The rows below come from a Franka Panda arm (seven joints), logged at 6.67 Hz.
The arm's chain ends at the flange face. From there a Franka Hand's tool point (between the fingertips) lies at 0.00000 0.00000 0.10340 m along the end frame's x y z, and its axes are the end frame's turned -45 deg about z.
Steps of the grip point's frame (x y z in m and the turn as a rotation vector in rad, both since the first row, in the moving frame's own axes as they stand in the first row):
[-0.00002, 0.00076, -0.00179, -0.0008, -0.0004, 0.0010]
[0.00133, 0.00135, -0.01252, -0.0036, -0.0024, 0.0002]
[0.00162, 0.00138, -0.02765, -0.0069, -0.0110, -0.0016]
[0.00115, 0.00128, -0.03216, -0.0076, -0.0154, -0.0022]
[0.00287, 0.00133, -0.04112, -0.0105, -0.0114, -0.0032]
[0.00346, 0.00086, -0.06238, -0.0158, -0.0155, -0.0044]
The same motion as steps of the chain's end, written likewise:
[0.00049, 0.00046, -0.00179, -0.0008, 0.0003, 0.0010]
[0.00181, -0.00042, -0.01252, -0.0042, 0.0008, 0.0002]
[0.00242, -0.00148, -0.02764, -0.0127, -0.0029, -0.0016]
[0.00229, -0.00159, -0.03214, -0.0163, -0.0055, -0.0022]
[0.00303, -0.00269, -0.04111, -0.0155, -0.0006, -0.0032]
[0.00303, -0.00413, -0.06235, -0.0221, 0.0002, -0.0044]

